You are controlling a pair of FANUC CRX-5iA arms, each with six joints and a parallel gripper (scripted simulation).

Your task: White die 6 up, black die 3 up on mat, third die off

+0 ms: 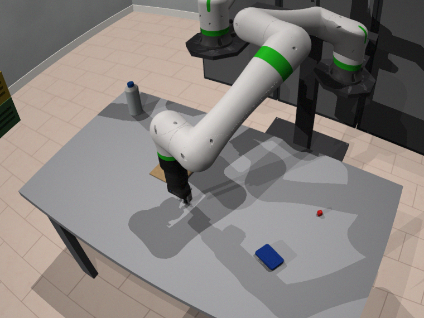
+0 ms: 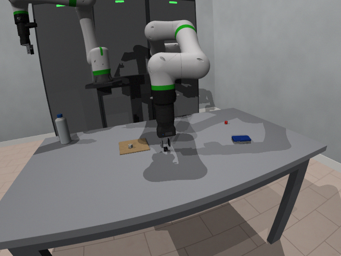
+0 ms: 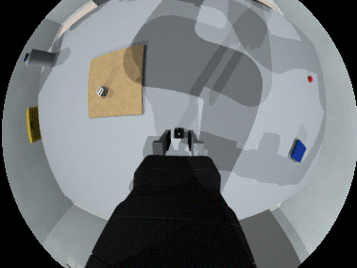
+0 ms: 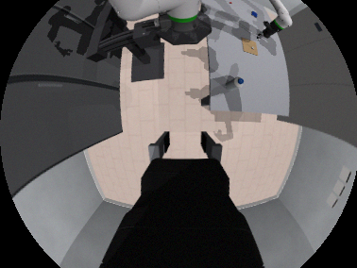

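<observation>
Now: the black die 30 mm below my left hand. Also, from my left hand: white die: 100 mm behind, 140 mm to the right, 30 mm below; then tan mat: 120 mm behind, 130 mm to the right, 40 mm below; then blue-topped box: 90 mm ahead, 370 mm to the left, 30 mm below.
</observation>
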